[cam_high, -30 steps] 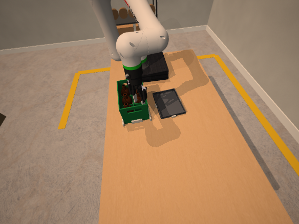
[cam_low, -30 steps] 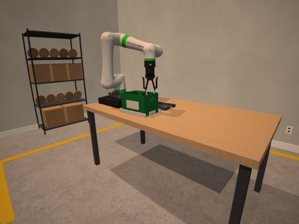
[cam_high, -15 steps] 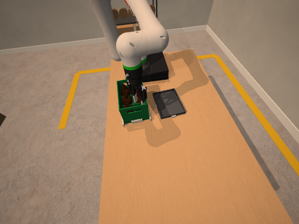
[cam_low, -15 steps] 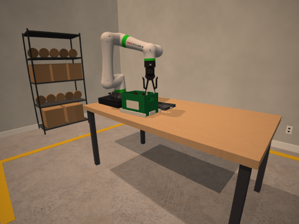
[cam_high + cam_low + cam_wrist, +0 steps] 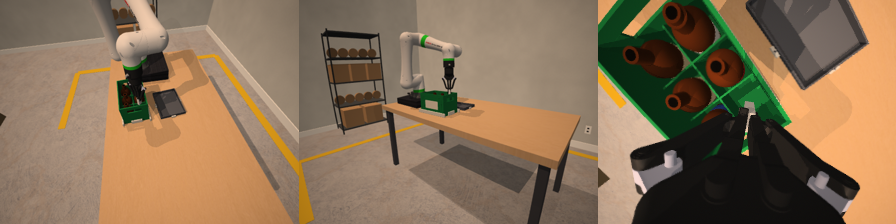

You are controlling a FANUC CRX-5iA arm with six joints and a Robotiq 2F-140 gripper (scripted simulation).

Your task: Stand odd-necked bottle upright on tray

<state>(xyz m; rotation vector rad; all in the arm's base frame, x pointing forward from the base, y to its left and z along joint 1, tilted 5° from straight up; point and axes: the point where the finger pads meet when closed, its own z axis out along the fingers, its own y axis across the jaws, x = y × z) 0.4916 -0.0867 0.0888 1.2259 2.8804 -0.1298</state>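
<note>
Now: hand 9 cm past the green crate, 9 cm above it and 4 cm to the left of it. From my hand the other things lie so: dark grey tray: 22 cm to the left, 16 cm below, 5 cm behind; then glass bottle: 18 cm behind, 8 cm below.
</note>
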